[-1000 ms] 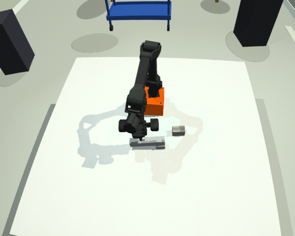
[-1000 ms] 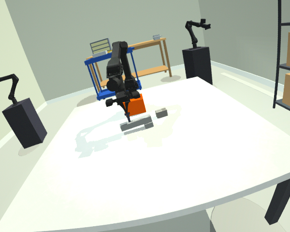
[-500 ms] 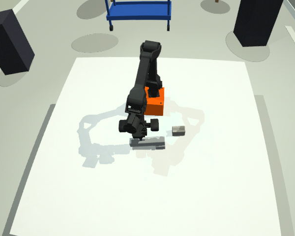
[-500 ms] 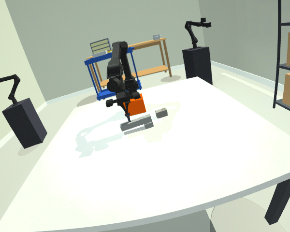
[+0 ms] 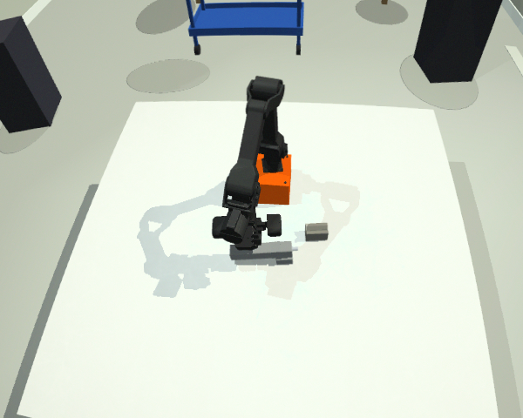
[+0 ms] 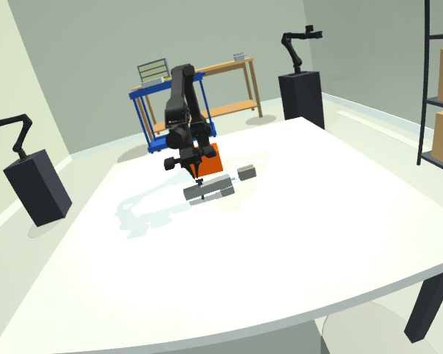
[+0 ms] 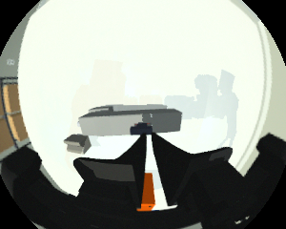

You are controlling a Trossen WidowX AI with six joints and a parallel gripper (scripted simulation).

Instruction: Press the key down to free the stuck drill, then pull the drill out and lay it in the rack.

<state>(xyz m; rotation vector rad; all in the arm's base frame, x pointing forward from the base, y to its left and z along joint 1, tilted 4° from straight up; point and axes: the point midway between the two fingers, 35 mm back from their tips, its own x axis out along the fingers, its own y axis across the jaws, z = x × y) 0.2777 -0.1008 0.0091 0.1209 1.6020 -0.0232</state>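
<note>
Now: gripper tip 10 mm to the right of the dark key and 30 mm above it. Round my gripper tip: grey rack 50 mm behind, 210 mm to the left, 70 mm below; then long grey block 10 mm ahead, 40 mm to the left, 50 mm below; then drill 10 mm ahead, 80 mm to the left, 40 mm below.
</note>
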